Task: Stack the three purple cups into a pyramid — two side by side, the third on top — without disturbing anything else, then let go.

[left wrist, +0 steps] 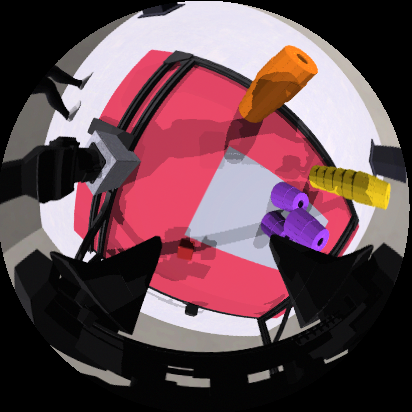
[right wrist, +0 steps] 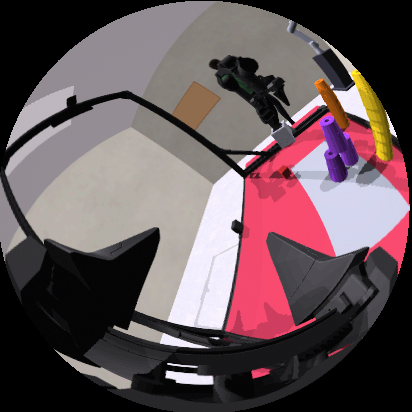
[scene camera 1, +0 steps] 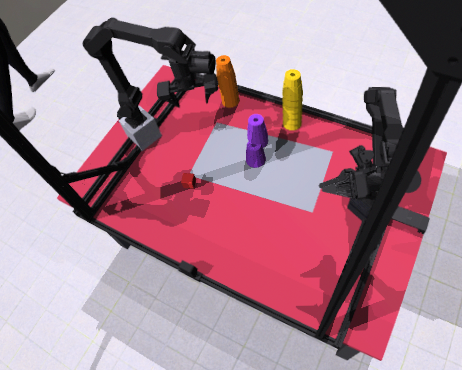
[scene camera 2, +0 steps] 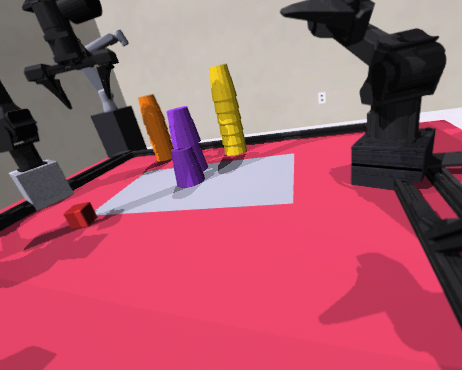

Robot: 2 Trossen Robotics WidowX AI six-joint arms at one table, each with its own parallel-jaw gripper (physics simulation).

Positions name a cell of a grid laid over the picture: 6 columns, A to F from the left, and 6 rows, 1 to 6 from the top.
Scene:
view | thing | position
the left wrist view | left gripper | D4
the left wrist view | purple cup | E3
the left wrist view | purple cup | E4
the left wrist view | grey mat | D4
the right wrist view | left gripper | E2
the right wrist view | right gripper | D4
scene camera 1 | left gripper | C2
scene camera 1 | right gripper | E4
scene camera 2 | left gripper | B2
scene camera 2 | purple cup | C3
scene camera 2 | purple cup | C3

